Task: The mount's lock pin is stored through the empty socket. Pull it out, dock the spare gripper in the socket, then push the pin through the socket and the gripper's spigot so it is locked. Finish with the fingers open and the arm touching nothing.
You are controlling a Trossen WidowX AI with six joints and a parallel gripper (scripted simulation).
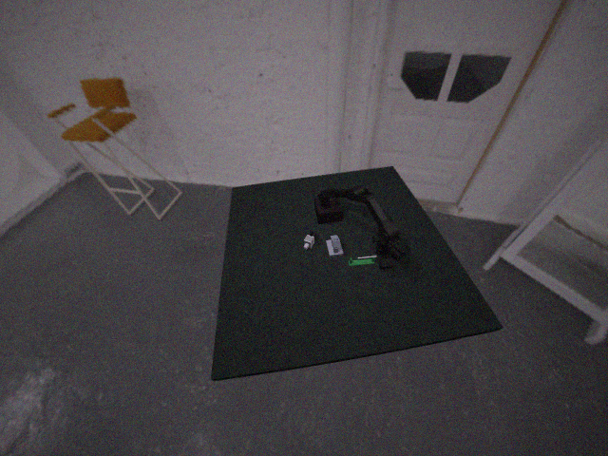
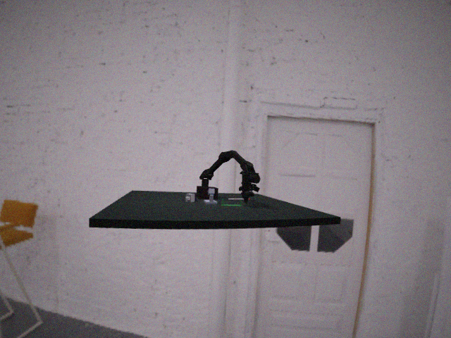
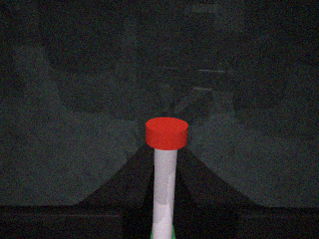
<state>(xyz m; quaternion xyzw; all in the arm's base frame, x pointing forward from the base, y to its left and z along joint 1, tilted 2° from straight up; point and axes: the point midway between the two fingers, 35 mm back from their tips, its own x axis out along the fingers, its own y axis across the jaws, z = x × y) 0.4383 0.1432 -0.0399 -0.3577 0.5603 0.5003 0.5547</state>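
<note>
Right now the green holder is 20 mm behind my gripper tip, 100 mm to the right of it and 10 mm above it. Round my gripper tip: mount 160 mm behind, 200 mm to the right, 30 mm above.
</note>
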